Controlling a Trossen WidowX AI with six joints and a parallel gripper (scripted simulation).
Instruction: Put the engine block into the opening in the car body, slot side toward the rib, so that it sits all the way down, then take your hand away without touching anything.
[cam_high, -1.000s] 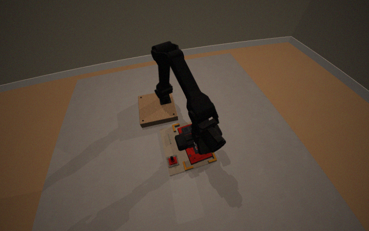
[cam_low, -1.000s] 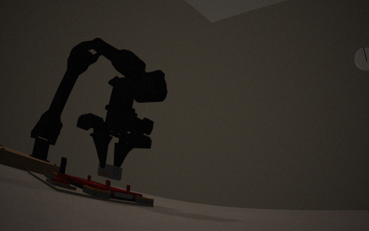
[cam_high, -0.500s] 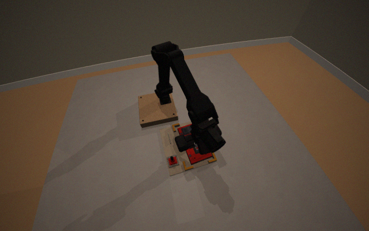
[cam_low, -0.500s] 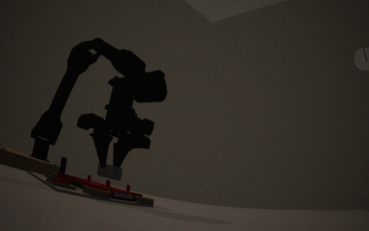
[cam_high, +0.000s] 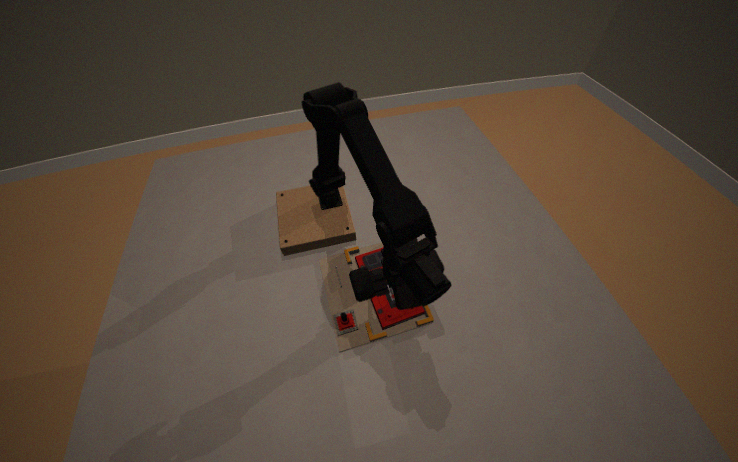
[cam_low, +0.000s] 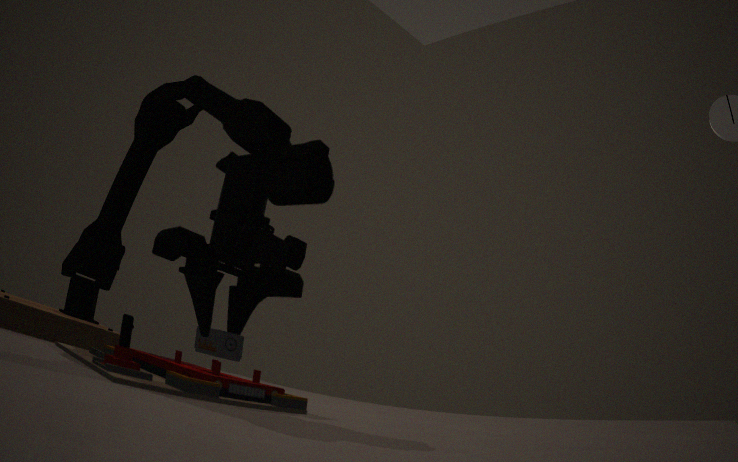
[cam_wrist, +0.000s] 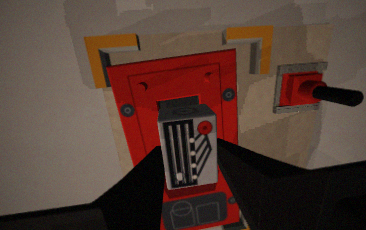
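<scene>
The engine block is 1 cm below my gripper tip. Also, from my gripper tip: black peg 2 cm ahead, 12 cm to the right, 3 cm below.
</scene>
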